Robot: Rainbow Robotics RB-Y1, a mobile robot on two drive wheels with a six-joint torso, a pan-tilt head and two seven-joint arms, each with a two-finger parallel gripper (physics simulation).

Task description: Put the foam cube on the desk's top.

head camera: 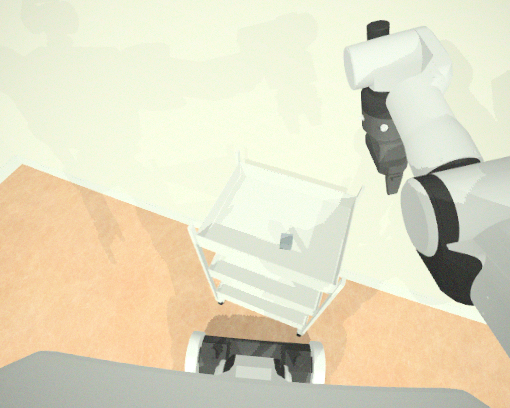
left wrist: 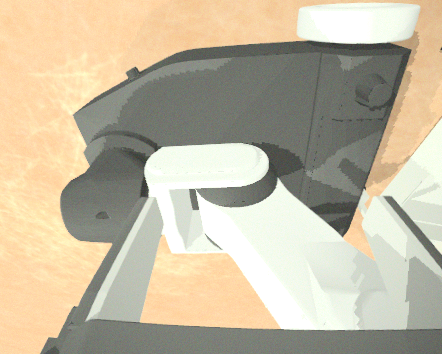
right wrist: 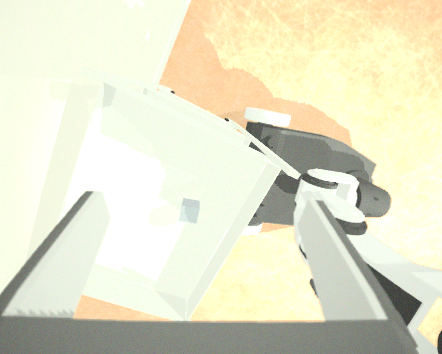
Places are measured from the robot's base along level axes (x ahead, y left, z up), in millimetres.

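Pixels of known places: left gripper, between the fingertips: (left wrist: 261, 210); right gripper, between the fingertips: (head camera: 383, 174) (right wrist: 207, 208).
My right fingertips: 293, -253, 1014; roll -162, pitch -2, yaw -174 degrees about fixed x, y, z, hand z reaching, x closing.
Note:
Behind a point stands the place of what it marks, as x, y, z.
The foam cube, a small grey-blue cube (head camera: 286, 241) {283, -70, 699} (right wrist: 189, 210) {294, -81, 700}, sits in the top tray of a white trolley (head camera: 225, 245) {273, 120, 662} (right wrist: 235, 225) {189, -50, 686}, near its front side in the head camera. My right gripper (head camera: 392, 191) (right wrist: 207, 208) {293, -253, 1014} is open and empty. In the head camera it points down to the right of the trolley; in the right wrist view the cube shows between the fingers but farther off, apart from them. My left gripper (left wrist: 261, 210) {-212, 228, 532} is open and empty, with floor and my own base beyond it. I cannot make out the desk in these views.
The trolley has lower shelves and stands close in front of my wheeled base (head camera: 255, 347) {42, 3, 191} (left wrist: 240, 110) {-214, 130, 169} (right wrist: 320, 150) {-256, -166, 169}. A large pale surface (head camera: 125, 100) {770, 580, 846} lies beyond it in the head camera, bordered by orange floor (head camera: 125, 280) {335, 754, 0}. Part of the trolley shows at the left wrist view's right edge.

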